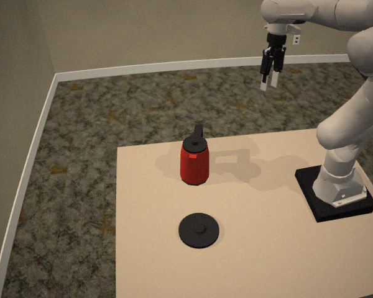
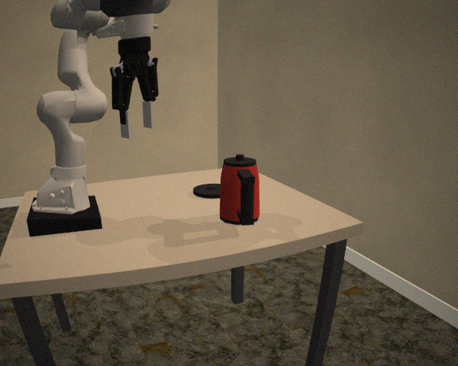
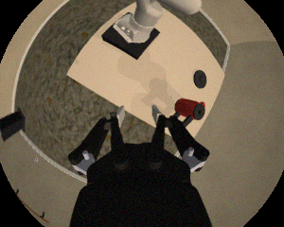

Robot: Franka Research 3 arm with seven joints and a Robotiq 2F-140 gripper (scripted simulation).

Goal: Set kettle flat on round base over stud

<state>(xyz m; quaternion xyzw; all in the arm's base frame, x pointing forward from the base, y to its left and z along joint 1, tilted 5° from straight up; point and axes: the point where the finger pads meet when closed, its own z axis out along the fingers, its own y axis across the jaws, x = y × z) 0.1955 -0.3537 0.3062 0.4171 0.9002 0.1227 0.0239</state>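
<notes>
My hand is 32 cm short of the red kettle, 24 cm above it and 16 cm to the right of it. Round my hand: round kettle base 48 cm to the left, 33 cm below, 33 cm ahead.
</notes>
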